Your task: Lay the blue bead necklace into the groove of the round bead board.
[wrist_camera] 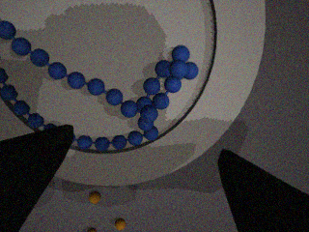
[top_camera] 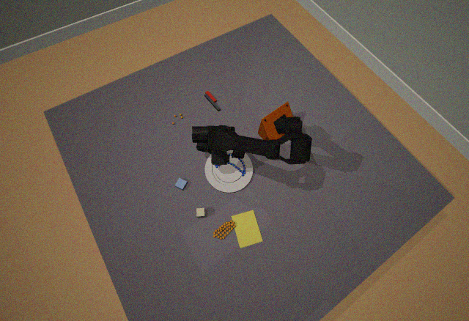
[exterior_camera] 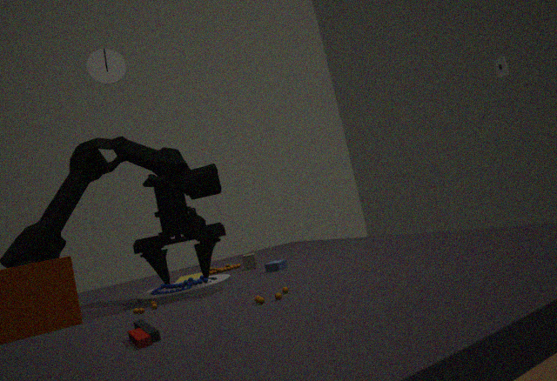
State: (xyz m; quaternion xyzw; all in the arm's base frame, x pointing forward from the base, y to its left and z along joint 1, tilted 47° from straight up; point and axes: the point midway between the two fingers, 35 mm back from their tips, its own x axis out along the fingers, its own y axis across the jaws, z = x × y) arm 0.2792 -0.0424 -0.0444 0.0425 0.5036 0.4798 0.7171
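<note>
My gripper tip is now 1 cm short of the round white bead board, 6 cm to the right of it and 2 cm above it. Also, from my gripper tip: cream cube 21 cm ahead, 14 cm to the left, 1 cm below; then grey tool 14 cm behind, 26 cm to the right, 2 cm below; then light blue cube 20 cm ahead, 1 cm to the right, 2 cm below.
</note>
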